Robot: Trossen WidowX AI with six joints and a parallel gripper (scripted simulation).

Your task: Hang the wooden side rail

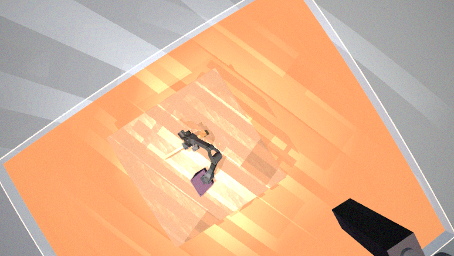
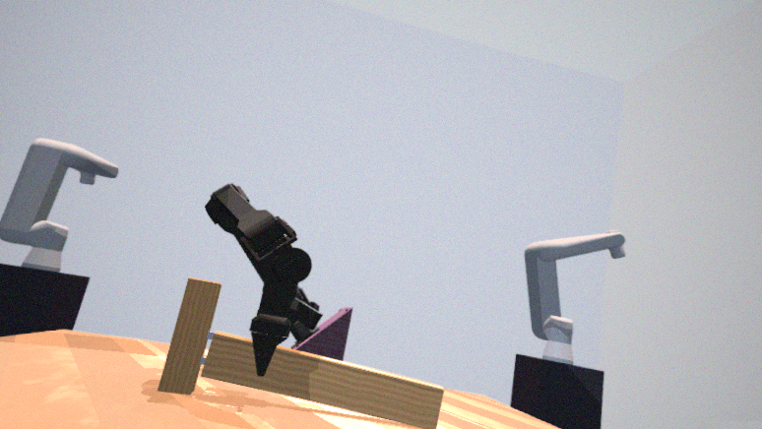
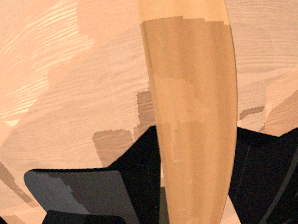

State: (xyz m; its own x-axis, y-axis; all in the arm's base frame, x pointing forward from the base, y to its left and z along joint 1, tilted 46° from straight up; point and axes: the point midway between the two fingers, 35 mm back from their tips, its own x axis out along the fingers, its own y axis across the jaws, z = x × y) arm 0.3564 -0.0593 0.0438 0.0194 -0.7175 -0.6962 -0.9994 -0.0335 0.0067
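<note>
Now: gripper tip 120 mm to the left of the headboard post and 40 mm below it.
</note>
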